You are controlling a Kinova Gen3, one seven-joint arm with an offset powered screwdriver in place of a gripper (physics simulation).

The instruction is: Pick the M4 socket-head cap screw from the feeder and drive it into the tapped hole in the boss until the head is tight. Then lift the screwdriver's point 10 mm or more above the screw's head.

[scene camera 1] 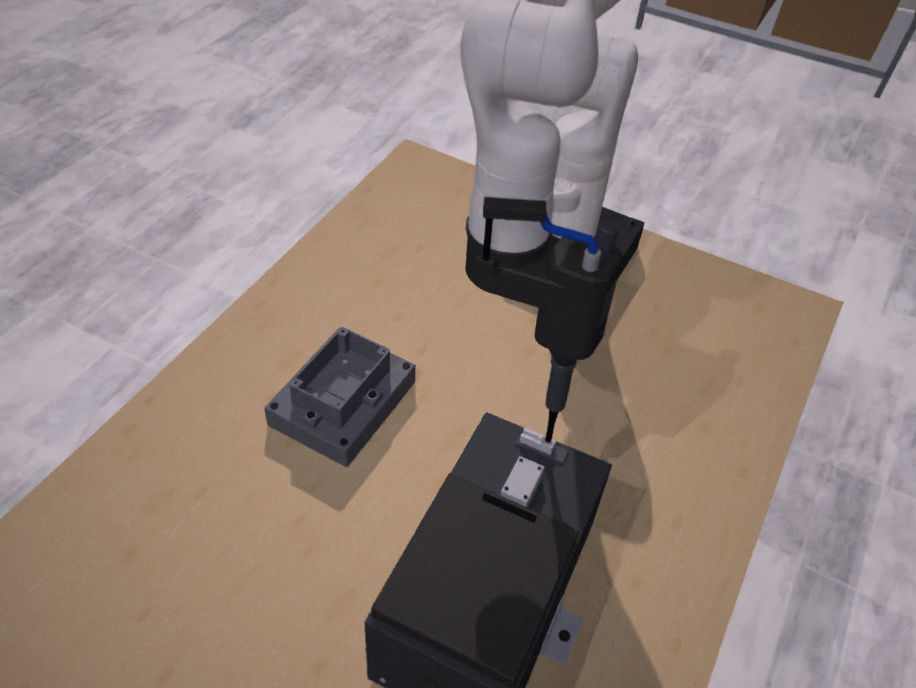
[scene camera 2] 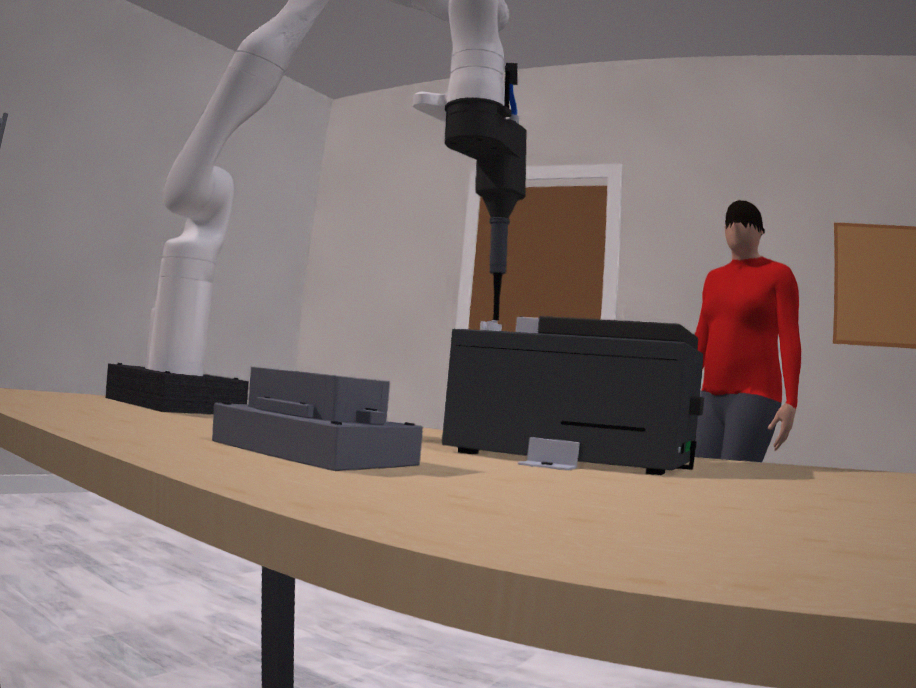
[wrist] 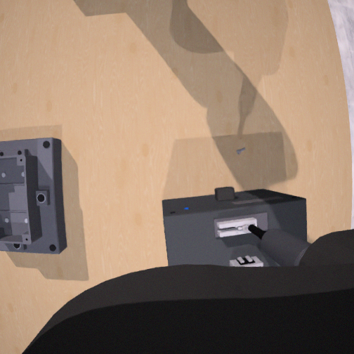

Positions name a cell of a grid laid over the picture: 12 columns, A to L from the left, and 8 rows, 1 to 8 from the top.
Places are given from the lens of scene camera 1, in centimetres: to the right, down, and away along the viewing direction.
dark screw feeder (scene camera 1: H6): 12, 16, 94
